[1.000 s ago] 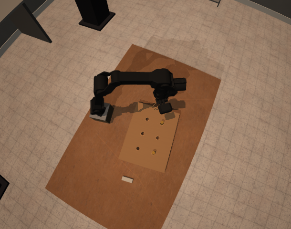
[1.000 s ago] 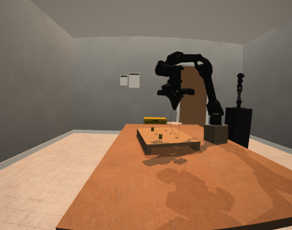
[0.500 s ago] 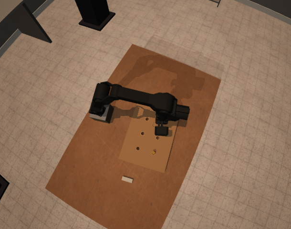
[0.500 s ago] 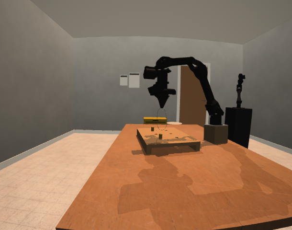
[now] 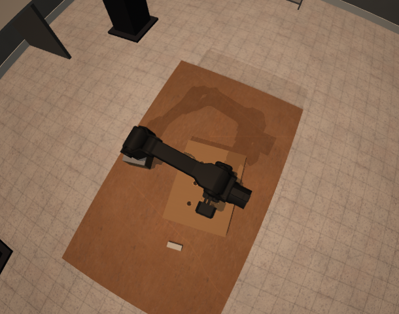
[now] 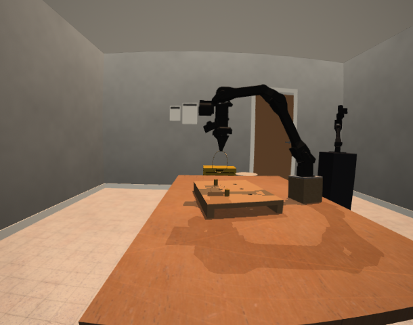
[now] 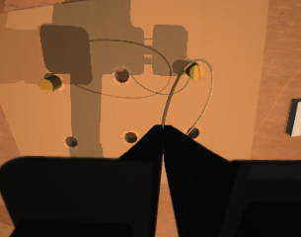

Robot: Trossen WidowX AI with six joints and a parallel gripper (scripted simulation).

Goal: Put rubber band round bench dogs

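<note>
The wooden board is 50 mm behind my hand, 40 mm to the left of it and 220 mm below it. Round my hand: small white block 50 mm behind, 260 mm to the right, 240 mm below.
</note>
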